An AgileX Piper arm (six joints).
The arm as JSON. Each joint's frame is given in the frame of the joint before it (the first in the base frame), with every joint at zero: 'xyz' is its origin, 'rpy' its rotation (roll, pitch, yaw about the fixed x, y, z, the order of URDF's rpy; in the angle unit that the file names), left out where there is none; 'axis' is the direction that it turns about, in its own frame. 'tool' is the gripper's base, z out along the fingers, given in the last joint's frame.
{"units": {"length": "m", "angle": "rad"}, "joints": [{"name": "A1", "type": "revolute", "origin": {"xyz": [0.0, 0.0, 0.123]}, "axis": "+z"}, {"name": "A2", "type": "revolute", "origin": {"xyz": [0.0, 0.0, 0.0]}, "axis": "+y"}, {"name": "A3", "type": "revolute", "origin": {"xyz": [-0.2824, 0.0, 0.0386]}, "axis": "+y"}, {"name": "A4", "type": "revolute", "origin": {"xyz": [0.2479, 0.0, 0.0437]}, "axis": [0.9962, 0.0, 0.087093]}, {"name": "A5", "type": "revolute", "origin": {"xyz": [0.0, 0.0, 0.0]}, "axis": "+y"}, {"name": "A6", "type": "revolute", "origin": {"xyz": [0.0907, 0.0, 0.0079]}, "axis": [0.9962, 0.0, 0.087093]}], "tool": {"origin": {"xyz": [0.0, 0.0, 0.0], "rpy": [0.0, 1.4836, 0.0]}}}
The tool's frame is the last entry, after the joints.
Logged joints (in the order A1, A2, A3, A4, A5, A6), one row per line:
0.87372 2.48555 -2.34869 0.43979 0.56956 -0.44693
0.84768 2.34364 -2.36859 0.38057 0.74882 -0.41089
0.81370 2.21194 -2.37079 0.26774 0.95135 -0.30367
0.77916 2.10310 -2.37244 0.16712 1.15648 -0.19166
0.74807 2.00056 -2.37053 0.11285 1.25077 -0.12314
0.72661 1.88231 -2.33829 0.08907 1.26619 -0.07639
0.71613 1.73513 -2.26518 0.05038 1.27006 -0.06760
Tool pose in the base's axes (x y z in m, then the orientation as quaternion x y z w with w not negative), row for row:
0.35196 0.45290 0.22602 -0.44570 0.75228 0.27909 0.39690
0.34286 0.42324 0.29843 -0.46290 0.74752 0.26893 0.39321
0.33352 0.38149 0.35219 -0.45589 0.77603 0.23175 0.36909
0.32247 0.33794 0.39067 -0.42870 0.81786 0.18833 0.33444
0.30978 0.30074 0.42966 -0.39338 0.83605 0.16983 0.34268
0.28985 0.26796 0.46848 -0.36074 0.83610 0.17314 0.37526
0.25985 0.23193 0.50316 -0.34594 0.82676 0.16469 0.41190
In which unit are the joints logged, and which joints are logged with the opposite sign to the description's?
The joints are logged in radians. Opposite sign: none.
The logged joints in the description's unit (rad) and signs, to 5 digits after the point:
0.87372 2.48555 -2.34869 0.43979 0.56956 -0.44693
0.84768 2.34364 -2.36859 0.38057 0.74882 -0.41089
0.81370 2.21194 -2.37079 0.26774 0.95135 -0.30367
0.77916 2.10310 -2.37244 0.16712 1.15648 -0.19166
0.74807 2.00056 -2.37053 0.11285 1.25077 -0.12314
0.72661 1.88231 -2.33829 0.08907 1.26619 -0.07639
0.71613 1.73513 -2.26518 0.05038 1.27006 -0.06760

